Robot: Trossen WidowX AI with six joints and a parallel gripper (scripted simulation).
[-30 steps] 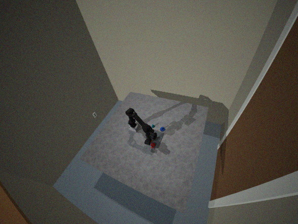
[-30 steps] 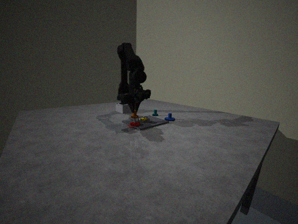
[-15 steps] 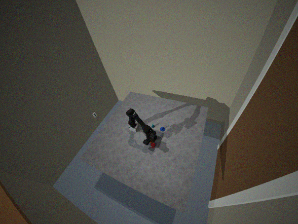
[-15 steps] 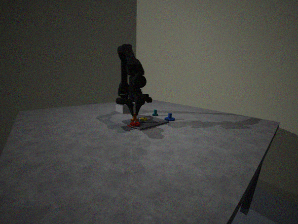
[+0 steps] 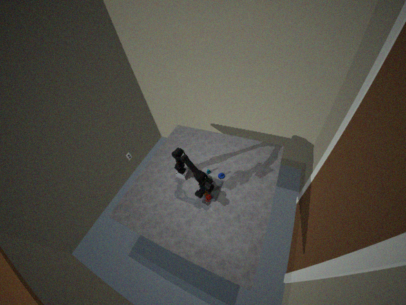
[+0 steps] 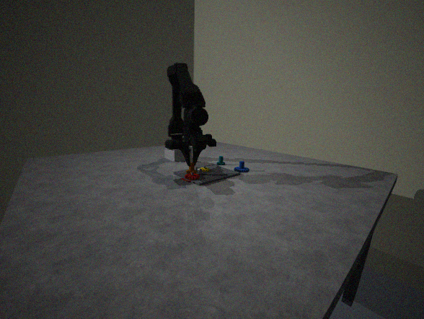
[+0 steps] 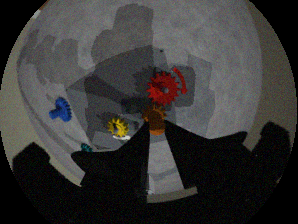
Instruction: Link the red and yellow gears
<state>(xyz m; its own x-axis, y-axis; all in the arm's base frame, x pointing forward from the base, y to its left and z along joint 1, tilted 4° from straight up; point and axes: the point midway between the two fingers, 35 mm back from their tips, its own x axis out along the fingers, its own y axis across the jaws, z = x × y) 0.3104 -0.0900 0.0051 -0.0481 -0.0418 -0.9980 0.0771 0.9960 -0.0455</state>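
The orange gear is 10 mm below my gripper tip. Round my gripper tip: red gear 40 mm ahead, 30 mm below, 20 mm to the right; then yellow gear 70 mm to the left, 30 mm below, 20 mm behind; then blue gear 230 mm to the left, 40 mm ahead, 30 mm below.
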